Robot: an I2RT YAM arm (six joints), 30 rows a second.
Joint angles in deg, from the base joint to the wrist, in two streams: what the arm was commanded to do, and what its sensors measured. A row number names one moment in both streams.
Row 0, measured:
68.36, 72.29, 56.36, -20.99, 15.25, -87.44
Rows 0 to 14, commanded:
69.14, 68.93, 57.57, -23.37, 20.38, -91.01
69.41, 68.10, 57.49, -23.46, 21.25, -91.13
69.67, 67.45, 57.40, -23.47, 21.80, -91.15
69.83, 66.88, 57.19, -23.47, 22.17, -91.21
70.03, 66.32, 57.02, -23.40, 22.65, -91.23
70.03, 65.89, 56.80, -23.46, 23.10, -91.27
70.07, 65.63, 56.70, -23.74, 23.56, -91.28
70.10, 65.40, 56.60, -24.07, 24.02, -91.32
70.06, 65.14, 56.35, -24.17, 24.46, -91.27
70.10, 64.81, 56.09, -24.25, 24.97, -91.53
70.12, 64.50, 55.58, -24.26, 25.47, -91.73
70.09, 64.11, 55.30, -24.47, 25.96, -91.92
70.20, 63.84, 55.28, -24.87, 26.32, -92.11
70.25, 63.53, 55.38, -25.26, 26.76, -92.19
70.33, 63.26, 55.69, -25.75, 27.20, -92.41
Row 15, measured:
69.93, 64.84, 56.34, -24.18, 24.58, -90.70
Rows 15 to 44, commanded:
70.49, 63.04, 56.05, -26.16, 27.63, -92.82
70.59, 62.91, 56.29, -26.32, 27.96, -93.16
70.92, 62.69, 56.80, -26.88, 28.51, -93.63
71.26, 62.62, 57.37, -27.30, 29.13, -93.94
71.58, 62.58, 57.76, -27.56, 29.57, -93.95
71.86, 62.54, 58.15, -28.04, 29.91, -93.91
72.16, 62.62, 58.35, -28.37, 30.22, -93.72
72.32, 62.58, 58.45, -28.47, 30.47, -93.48
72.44, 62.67, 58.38, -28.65, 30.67, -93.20
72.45, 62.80, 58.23, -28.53, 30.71, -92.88
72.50, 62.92, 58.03, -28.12, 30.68, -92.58
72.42, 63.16, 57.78, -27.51, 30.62, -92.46
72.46, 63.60, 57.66, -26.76, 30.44, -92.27
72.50, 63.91, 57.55, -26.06, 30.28, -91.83
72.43, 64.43, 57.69, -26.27, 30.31, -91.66
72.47, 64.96, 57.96, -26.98, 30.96, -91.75
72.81, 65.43, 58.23, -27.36, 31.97, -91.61
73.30, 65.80, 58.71, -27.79, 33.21, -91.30
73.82, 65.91, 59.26, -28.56, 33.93, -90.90
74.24, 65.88, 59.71, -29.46, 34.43, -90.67
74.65, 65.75, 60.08, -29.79, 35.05, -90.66
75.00, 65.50, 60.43, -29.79, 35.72, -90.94
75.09, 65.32, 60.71, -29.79, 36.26, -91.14
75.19, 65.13, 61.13, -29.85, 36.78, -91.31
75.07, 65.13, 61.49, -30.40, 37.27, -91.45
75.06, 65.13, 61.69, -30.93, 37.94, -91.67
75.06, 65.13, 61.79, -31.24, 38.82, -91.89
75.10, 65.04, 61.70, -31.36, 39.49, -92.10
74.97, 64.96, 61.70, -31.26, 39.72, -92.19
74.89, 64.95, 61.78, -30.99, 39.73, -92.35
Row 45, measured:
74.83, 65.84, 60.80, -30.13, 37.12, -91.37
